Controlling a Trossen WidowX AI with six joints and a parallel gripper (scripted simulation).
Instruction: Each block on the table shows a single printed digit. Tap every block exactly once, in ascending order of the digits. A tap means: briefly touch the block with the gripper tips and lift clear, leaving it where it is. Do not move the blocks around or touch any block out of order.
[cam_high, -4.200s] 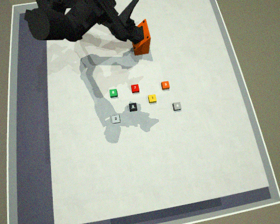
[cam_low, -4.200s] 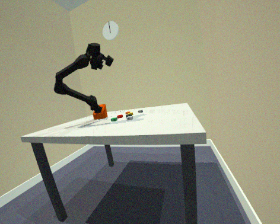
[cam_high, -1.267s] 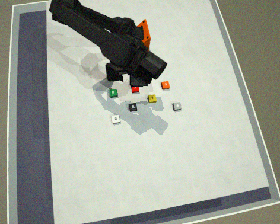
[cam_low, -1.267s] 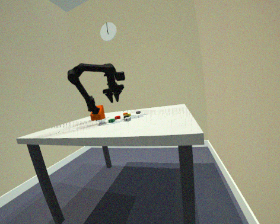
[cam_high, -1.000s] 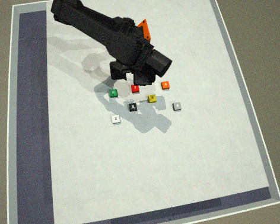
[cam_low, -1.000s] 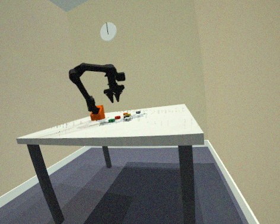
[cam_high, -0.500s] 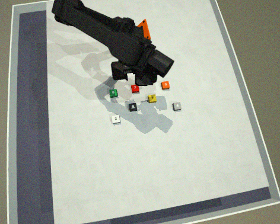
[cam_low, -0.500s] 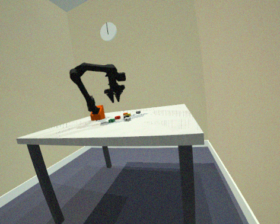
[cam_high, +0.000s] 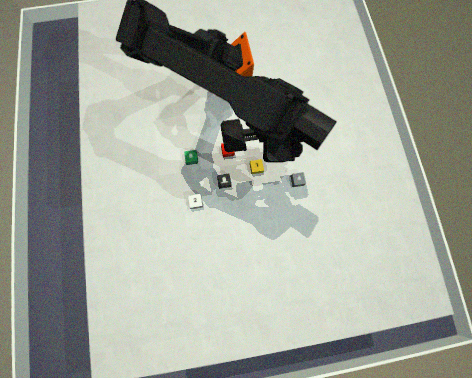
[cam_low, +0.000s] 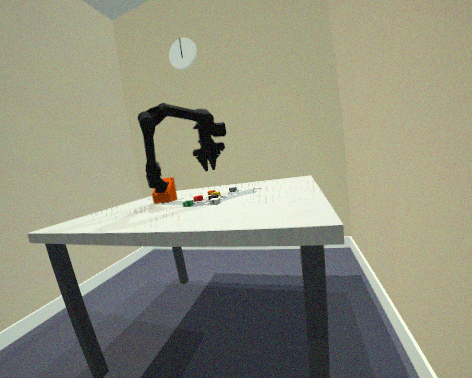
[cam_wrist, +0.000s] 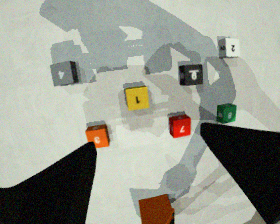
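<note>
Now: gripper tip 11 cm above the yellow block and 1 cm short of it. The rest, counted from my gripper tip: red block: 11 cm below, 7 cm to the right, 5 cm behind; black block: 11 cm below, 9 cm to the right, 4 cm ahead; orange block: 11 cm below, 7 cm to the left, 5 cm behind.
</note>
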